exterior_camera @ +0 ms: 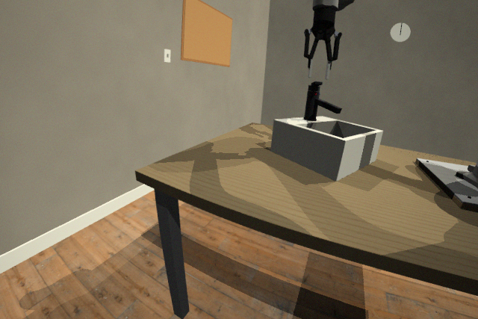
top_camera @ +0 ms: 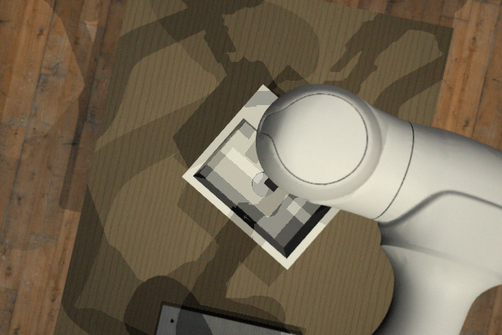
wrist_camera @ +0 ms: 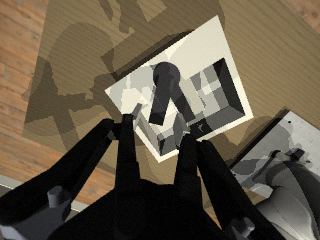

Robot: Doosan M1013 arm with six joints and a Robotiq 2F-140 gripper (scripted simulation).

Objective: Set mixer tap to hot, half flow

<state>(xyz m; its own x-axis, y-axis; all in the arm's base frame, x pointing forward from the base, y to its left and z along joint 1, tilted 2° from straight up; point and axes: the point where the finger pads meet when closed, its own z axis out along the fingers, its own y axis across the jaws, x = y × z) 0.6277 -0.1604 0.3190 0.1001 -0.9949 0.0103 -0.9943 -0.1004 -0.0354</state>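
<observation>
My hand is 2 cm to the left of the lever and 5 cm above it. Also, from my hand: black mixer tap (1 cm behind, 4 cm to the right, 10 cm below); then white sink (9 cm behind, 2 cm to the left, 28 cm below).
</observation>
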